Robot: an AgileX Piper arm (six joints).
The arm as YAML. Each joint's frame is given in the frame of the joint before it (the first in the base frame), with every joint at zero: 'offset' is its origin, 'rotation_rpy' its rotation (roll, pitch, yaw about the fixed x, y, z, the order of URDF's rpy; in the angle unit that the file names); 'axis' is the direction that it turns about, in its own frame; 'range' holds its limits. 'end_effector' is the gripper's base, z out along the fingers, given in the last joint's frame.
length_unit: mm
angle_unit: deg
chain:
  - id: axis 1
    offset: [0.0, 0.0, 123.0]
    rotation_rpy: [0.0, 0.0, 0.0]
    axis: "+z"
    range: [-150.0, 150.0]
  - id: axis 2
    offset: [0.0, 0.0, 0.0]
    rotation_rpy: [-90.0, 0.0, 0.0]
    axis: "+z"
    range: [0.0, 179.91]
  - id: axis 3
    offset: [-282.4, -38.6, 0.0]
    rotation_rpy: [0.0, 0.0, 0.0]
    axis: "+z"
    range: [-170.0, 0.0]
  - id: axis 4
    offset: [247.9, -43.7, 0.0]
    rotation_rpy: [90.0, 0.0, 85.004]
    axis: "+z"
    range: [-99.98, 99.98]
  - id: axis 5
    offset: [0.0, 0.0, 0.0]
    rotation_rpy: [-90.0, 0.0, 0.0]
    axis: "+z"
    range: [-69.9, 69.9]
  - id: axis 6
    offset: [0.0, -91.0, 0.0]
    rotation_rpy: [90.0, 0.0, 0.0]
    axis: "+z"
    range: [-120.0, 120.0]
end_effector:
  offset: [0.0, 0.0, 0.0]
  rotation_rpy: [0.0, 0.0, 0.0]
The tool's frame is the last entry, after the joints.
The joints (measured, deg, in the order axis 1, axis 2, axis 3, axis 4, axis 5, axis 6), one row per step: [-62.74, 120.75, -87.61, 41.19, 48.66, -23.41]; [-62.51, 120.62, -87.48, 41.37, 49.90, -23.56]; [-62.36, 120.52, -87.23, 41.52, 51.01, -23.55]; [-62.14, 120.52, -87.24, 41.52, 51.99, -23.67]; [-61.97, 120.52, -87.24, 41.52, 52.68, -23.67]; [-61.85, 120.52, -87.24, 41.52, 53.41, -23.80]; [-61.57, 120.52, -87.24, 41.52, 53.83, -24.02]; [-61.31, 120.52, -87.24, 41.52, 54.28, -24.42]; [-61.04, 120.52, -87.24, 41.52, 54.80, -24.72]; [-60.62, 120.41, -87.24, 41.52, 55.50, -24.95]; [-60.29, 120.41, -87.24, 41.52, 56.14, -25.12]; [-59.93, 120.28, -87.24, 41.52, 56.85, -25.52]
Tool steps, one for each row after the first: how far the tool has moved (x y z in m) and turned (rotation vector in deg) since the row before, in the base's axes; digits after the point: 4 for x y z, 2 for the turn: [0.0014, 0.0034, 0.0004, 0.99, -0.05, 0.99]; [0.0006, 0.0032, -0.0004, 1.10, 0.03, 0.72]; [0.0013, 0.0025, 0.0000, 0.71, 0.06, 0.89]; [0.0010, 0.0018, 0.0000, 0.56, 0.05, 0.57]; [0.0007, 0.0017, 0.0000, 0.51, 0.05, 0.65]; [0.0017, 0.0019, 0.0000, 0.21, 0.02, 0.70]; [0.0015, 0.0018, 0.0000, 0.13, 0.02, 0.85]; [0.0016, 0.0020, 0.0000, 0.25, 0.02, 0.82]; [0.0024, 0.0030, 0.0008, 0.34, -0.01, 1.02]; [0.0019, 0.0025, 0.0000, 0.42, 0.05, 0.84]; [0.0019, 0.0028, 0.0010, 0.23, -0.04, 1.10]
